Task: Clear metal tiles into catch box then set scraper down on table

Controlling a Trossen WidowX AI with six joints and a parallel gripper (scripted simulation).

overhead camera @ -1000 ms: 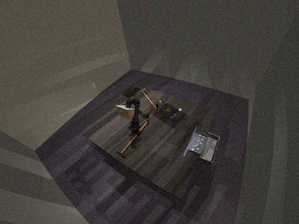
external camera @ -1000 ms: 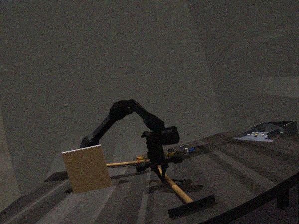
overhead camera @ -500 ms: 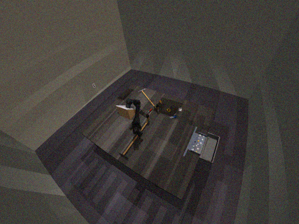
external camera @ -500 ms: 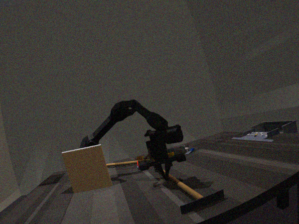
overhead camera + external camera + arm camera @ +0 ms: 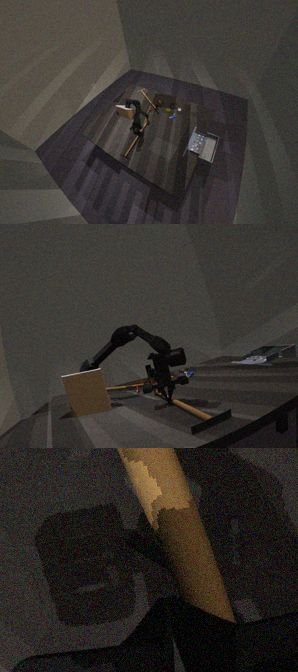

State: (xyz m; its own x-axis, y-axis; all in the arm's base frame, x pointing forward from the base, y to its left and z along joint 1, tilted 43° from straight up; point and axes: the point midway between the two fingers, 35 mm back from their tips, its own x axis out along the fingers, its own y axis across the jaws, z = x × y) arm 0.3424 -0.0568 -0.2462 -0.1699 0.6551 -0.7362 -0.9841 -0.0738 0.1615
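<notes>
Now: gripper tip 5 cm below the long scraper, 2 cm to the left of it and 2 cm short of it. Also, from my gripper tip: red-handled tool 41 cm to the left, 13 cm behind; then blue piece 51 cm to the left, 22 cm ahead, 1 cm below; then yellow ring 58 cm to the left, 9 cm ahead.
</notes>
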